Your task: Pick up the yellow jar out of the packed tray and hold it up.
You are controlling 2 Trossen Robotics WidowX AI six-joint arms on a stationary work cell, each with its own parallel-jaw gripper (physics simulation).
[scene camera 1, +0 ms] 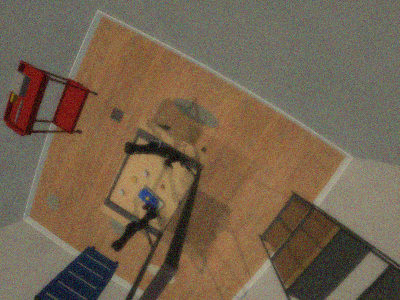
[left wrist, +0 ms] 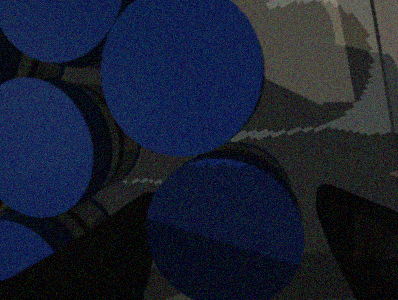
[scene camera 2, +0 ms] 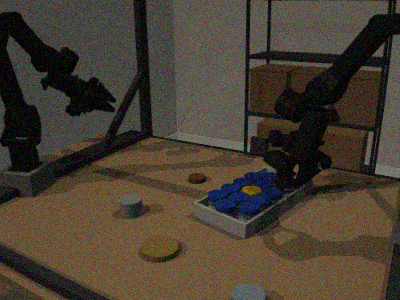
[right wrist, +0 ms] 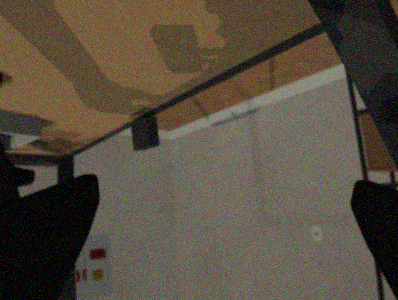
Note:
I see my left gripper, my right gripper, a flat yellow disc and a dark frame post.
My left gripper is seen too in the left wrist view. My right gripper shows as well in the right wrist view.

